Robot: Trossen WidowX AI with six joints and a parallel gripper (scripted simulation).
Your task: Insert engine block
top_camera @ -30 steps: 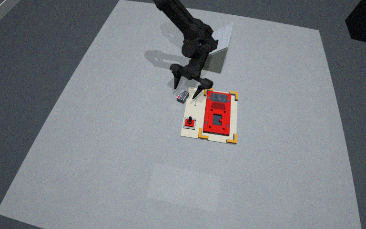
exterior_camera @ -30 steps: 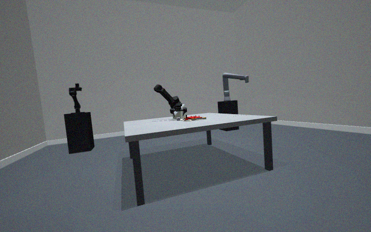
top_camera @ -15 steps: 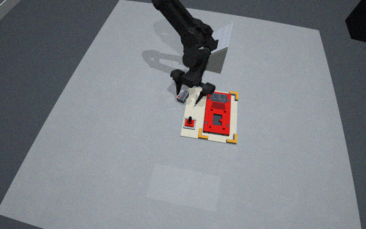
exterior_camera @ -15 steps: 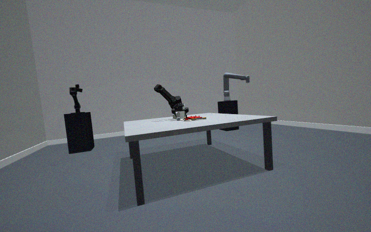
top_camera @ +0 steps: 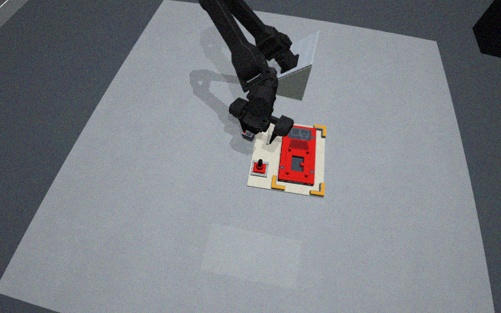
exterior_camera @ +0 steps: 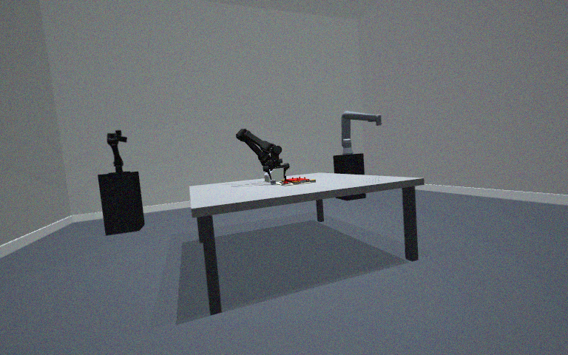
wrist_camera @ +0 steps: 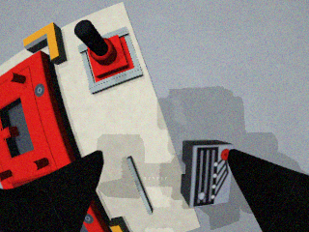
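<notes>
Right now the engine block is 3 cm behind my gripper tip, 2 cm to the right of it and 2 cm below it.
</notes>
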